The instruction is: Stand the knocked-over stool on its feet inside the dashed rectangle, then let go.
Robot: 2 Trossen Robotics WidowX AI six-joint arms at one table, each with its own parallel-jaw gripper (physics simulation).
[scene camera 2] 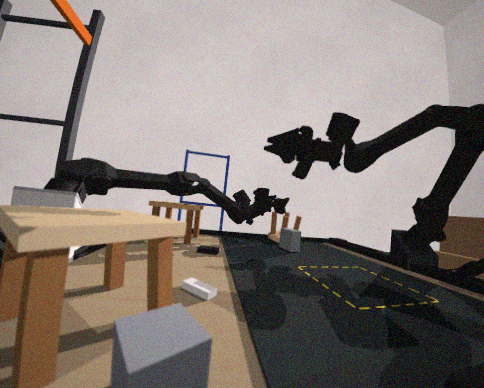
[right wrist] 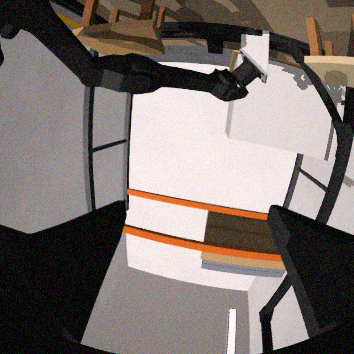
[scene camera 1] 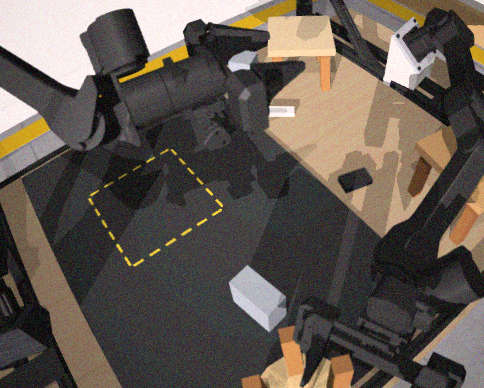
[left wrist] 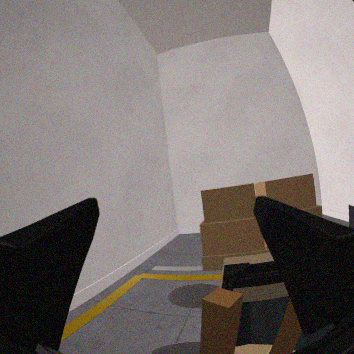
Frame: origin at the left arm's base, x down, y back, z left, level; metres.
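Where they show: left gripper, between the fingertips: [scene camera 2: 282, 197] [left wrist: 177, 205]; right gripper, between the fingertips: [scene camera 2: 265, 144] [right wrist: 199, 211] [scene camera 1: 286, 49]; left arm's base, origin of its link: [scene camera 2: 56, 206] [right wrist: 252, 66] [scene camera 1: 416, 44]; right arm's base, origin of its link: [scene camera 2: 414, 242].
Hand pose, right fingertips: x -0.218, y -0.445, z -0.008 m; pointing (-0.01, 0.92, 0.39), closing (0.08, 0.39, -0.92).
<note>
Things, the pixels of their top centre, and the offset from my right fingertips.
- knocked-over stool, centre of its top: [left wrist: 284, 308] [scene camera 1: 302, 379] [scene camera 2: 286, 212] dz +0.225, dx +0.185, dy -0.254 m
- pale grey block, centre of its top: [scene camera 1: 257, 289] [scene camera 2: 290, 229] dz +0.094, dx +0.243, dy -0.185 m
- black block, centre of its top: [scene camera 1: 355, 177] [scene camera 2: 208, 247] dz +0.070, dx +0.304, dy +0.110 m
- white channel piece, centre of its top: [scene camera 2: 199, 284] [scene camera 1: 281, 109] dz -0.152, dx +0.306, dy +0.171 m
The knocked-over stool [scene camera 1: 293, 352] [scene camera 2: 286, 220] lies upside down on the dark mat, legs up, at the bottom of scene camera 1 and partly cut off; its leg tops show low in the left wrist view. My left gripper [scene camera 2: 286, 205] [left wrist: 177, 205] is open and empty, just above the leg tops; in scene camera 1 one finger reaches down among the legs. Whether it touches them is unclear. My right gripper [scene camera 1: 286, 50] [scene camera 2: 267, 143] [right wrist: 199, 211] is open and empty, high above the table. The dashed yellow rectangle [scene camera 1: 134, 265] [scene camera 2: 364, 308] is bare, apart from shadows.
A pale grey block [scene camera 1: 257, 300] [scene camera 2: 290, 240] lies beside the stool's legs. A black block [scene camera 1: 355, 180] [scene camera 2: 208, 249], a white channel piece [scene camera 1: 282, 111] [scene camera 2: 200, 289], another grey block [scene camera 1: 243, 60] [scene camera 2: 160, 340] and two upright stools [scene camera 1: 301, 37] [scene camera 1: 437, 150] are on the wooden part.
</note>
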